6 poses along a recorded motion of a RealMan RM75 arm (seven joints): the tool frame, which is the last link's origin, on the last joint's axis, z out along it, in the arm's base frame.
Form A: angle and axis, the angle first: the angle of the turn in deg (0 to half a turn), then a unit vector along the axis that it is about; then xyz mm.
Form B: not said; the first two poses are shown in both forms.
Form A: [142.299, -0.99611, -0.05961, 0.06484, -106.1, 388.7, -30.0]
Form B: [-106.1, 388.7, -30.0, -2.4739, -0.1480, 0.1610]
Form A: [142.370, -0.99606, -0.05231, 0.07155, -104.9, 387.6, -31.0]
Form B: [-104.9, 387.6, -31.0, -2.4750, -0.1300, 0.1778]
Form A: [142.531, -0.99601, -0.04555, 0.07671, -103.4, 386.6, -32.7]
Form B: [-103.4, 386.6, -32.7, -2.4777, -0.1133, 0.1908]
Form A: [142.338, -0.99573, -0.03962, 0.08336, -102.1, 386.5, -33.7]
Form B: [-102.1, 386.5, -33.7, -2.4737, -0.0984, 0.2071]
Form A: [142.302, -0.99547, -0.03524, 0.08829, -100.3, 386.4, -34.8]
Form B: [-100.3, 386.4, -34.8, -2.4724, -0.0875, 0.2193]
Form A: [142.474, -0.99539, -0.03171, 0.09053, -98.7, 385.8, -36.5]
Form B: [-98.7, 385.8, -36.5, -2.4752, -0.0789, 0.2251]
